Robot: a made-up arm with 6 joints. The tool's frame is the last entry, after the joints.
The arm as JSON. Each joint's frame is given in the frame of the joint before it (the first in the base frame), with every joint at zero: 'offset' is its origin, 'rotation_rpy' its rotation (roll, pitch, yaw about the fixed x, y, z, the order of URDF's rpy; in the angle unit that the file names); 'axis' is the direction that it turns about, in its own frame. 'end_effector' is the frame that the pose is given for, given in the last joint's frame.
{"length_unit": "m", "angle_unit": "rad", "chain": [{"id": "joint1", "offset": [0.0, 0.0, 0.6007], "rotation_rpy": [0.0, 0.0, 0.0], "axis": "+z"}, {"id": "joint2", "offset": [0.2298, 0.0, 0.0], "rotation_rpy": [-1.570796, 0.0, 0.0], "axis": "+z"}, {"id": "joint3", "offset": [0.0, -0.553, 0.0], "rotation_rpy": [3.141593, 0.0, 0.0], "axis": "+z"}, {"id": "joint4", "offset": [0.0, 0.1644, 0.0], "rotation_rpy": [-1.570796, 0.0, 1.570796], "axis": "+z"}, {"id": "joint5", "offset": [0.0, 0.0, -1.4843], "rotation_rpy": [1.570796, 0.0, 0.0], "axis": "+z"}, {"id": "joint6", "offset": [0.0, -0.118, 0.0], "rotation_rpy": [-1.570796, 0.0, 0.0], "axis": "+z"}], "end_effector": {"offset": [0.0, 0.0, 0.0], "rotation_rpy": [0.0, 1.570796, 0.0]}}
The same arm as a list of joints. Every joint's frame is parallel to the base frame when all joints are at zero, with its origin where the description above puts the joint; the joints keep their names.
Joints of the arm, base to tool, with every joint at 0 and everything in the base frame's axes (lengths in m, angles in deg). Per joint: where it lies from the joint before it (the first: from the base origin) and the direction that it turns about. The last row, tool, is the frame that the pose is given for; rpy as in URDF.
joint1: offset 0.0000 0.0000 0.6007 axis 0 0 1
joint2: offset 0.2298 0.0000 0.0000 axis 0 1 0
joint3: offset 0.0000 0.0000 0.5530 axis 0 -1 0
joint4: offset 0.0000 0.0000 0.1644 axis -1 0 0
joint5: offset 1.4843 0.0000 0.0000 axis 0 -1 0
joint6: offset 0.1180 0.0000 0.0000 axis -1 0 0
tool: offset 0.0000 0.0000 0.0000 rpy 0.00 0.00 0.00

